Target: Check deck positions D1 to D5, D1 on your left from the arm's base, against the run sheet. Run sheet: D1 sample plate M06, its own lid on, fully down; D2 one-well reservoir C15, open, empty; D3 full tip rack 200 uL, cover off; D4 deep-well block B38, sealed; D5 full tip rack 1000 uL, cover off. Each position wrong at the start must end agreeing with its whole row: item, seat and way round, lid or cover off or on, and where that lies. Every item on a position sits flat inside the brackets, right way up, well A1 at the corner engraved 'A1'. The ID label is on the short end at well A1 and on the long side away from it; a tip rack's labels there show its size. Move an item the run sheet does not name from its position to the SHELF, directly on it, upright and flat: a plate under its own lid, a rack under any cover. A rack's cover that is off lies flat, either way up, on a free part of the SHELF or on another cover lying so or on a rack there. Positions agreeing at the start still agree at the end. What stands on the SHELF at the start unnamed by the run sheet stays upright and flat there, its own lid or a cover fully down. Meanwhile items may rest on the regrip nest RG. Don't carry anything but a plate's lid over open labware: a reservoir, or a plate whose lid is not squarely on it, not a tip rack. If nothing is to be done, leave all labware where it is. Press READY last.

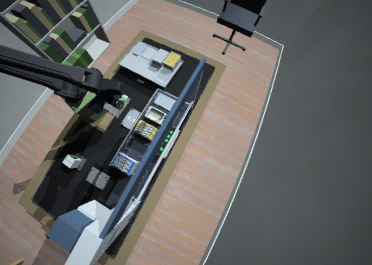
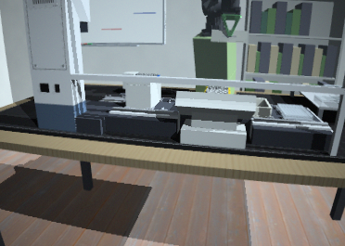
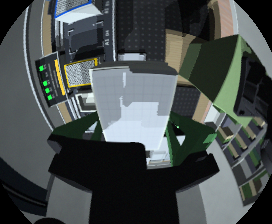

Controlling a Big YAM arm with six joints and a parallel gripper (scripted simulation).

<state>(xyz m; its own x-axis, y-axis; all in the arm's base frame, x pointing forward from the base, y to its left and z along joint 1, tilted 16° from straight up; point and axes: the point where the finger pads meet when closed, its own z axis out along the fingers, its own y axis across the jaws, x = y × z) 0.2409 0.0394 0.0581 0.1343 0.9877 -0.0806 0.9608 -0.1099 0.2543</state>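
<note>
Now: the sealed block 10 mm below my hand. The rest, counted from my hand: reservoir 230 mm below, 170 mm ahead, 70 mm to the left; then blue tip rack 300 mm to the right, 170 mm below, 120 mm ahead; then yellow tip rack 200 mm below, 150 mm ahead, 50 mm to the right.
</note>
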